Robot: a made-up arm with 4 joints.
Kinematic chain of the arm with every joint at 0, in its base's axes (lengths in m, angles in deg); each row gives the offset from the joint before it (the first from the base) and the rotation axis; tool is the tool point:
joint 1: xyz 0 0 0.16 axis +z
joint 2: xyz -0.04 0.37 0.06 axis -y
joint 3: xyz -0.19 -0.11 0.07 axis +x
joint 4: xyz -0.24 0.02 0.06 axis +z
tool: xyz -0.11 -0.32 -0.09
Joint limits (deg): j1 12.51..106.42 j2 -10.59..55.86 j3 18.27..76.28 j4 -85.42..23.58
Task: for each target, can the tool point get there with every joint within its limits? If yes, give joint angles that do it. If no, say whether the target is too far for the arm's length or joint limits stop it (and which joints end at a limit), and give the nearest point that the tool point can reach.
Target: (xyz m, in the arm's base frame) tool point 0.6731 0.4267 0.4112
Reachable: no: joint limits stop it (at a limit: joint 1, joint 2, joint 3, joint 4) | nearest point 0.1568 -0.4194 0.2371 | short by 1.006 m
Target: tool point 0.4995 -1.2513 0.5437
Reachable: no: too far | nearest point 0.0602 -0.7829 0.3628 | short by 0.667 m
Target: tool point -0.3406 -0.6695 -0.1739
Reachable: yes | joints 84.39 33.96 42.43 -66.09
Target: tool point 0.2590 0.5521 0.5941
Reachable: no: joint limits stop it (at a limit: joint 1, joint 2, joint 3, joint 4) | nearest point -0.1078 0.1952 -0.2511 | short by 0.988 m
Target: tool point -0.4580 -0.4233 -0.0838
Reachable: yes | joints 49.15 21.17 29.86 -21.66
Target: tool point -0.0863 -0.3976 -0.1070
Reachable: yes | joints 79.86 26.25 33.95 11.60
